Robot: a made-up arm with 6 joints. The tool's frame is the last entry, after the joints.
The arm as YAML. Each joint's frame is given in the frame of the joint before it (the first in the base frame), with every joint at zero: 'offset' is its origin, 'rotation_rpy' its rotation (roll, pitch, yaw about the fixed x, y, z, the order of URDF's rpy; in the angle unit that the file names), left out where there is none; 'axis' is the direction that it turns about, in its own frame. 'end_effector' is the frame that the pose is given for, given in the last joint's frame.
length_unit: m
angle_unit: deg
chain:
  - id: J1
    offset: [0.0, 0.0, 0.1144]
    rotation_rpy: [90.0, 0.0, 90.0]
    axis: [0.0, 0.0, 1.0]
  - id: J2
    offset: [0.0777, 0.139, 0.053]
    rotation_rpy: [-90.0, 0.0, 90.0]
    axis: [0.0, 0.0, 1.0]
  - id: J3
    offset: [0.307, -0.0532, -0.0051]
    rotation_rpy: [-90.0, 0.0, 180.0]
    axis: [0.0, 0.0, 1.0]
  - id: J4
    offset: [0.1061, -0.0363, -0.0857]
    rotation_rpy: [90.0, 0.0, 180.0]
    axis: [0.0, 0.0, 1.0]
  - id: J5
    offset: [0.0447, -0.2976, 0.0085]
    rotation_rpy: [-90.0, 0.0, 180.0]
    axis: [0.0, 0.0, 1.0]
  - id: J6
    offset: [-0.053, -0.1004, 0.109]
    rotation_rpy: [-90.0, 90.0, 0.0]
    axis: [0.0, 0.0, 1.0]
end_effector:
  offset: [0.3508, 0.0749, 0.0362]
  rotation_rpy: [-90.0, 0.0, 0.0]
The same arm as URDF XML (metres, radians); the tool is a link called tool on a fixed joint. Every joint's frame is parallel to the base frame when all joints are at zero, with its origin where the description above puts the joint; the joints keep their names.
<robot name="arm">
  <joint name="tool_joint" type="fixed">
    <parent link="link6"/>
    <child link="tool"/>
    <origin xyz="0.3508 -0.0362 0.0749" rpy="0.0000 0.0000 0.0000"/>
  </joint>
  <joint name="J6" type="continuous">
    <parent link="link5"/>
    <child link="link6"/>
    <origin xyz="-0.1090 0.1004 0.0530" rpy="0.0000 0.0000 0.0000"/>
    <axis xyz="0 -1 0"/>
  </joint>
  <joint name="J5" type="continuous">
    <parent link="link4"/>
    <child link="link5"/>
    <origin xyz="-0.2976 0.0085 0.0447" rpy="0.0000 0.0000 0.0000"/>
    <axis xyz="-1 0 0"/>
  </joint>
  <joint name="J4" type="continuous">
    <parent link="link3"/>
    <child link="link4"/>
    <origin xyz="-0.0857 -0.0363 -0.1061" rpy="0.0000 0.0000 0.0000"/>
    <axis xyz="0 1 0"/>
  </joint>
  <joint name="J3" type="continuous">
    <parent link="link2"/>
    <child link="link3"/>
    <origin xyz="0.0532 0.0051 0.3070" rpy="0.0000 0.0000 0.0000"/>
    <axis xyz="1 0 0"/>
  </joint>
  <joint name="J2" type="continuous">
    <parent link="link1"/>
    <child link="link2"/>
    <origin xyz="0.0530 0.0777 0.1390" rpy="0.0000 0.0000 0.0000"/>
    <axis xyz="0 -1 0"/>
  </joint>
  <joint name="J1" type="continuous">
    <parent link="base_link"/>
    <child link="link1"/>
    <origin xyz="0.0000 0.0000 0.1144" rpy="0.0000 0.0000 0.0000"/>
    <axis xyz="1 0 0"/>
  </joint>
  <link name="base_link"/>
  <link name="link1"/>
  <link name="link2"/>
  <link name="link3"/>
  <link name="link4"/>
  <link name="link5"/>
  <link name="link6"/>
  <link name="tool"/>
</robot>

